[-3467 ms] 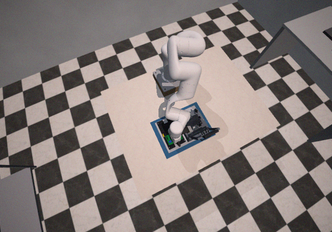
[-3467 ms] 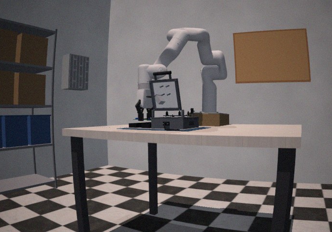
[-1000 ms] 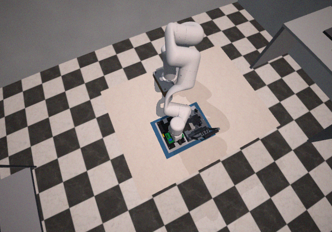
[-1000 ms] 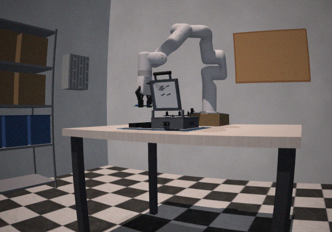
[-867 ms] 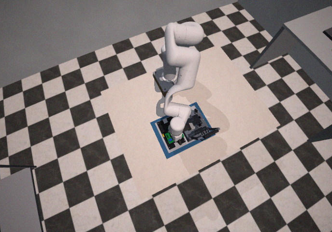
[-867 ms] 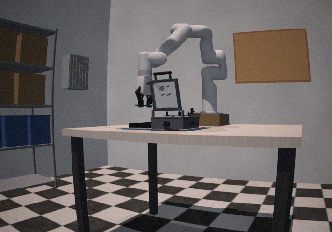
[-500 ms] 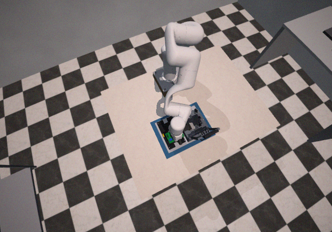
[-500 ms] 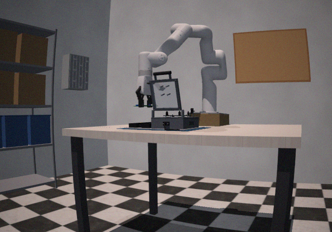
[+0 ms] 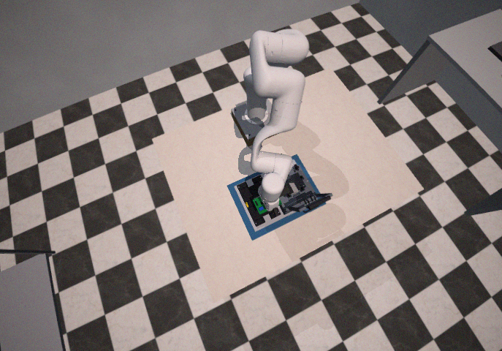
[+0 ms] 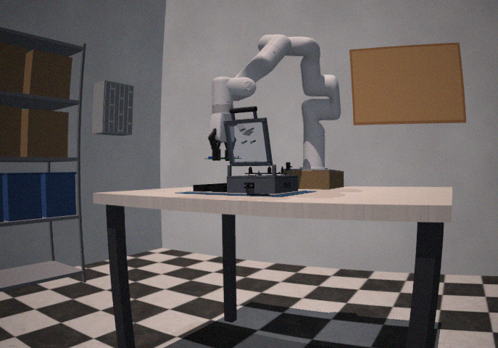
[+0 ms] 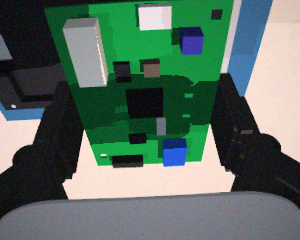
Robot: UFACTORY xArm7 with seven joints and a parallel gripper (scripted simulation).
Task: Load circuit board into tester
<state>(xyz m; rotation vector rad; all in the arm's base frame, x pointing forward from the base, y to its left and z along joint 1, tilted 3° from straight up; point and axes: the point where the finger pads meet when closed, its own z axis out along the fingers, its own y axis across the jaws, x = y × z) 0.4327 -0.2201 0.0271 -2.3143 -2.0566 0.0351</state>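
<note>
The latch hook is 7 cm behind my hand, 22 cm to the left of it and 4 cm below it. Round my hand: tester lid: 11 cm ahead, 14 cm to the left, 6 cm above; then green circuit board: right at my hand.
</note>
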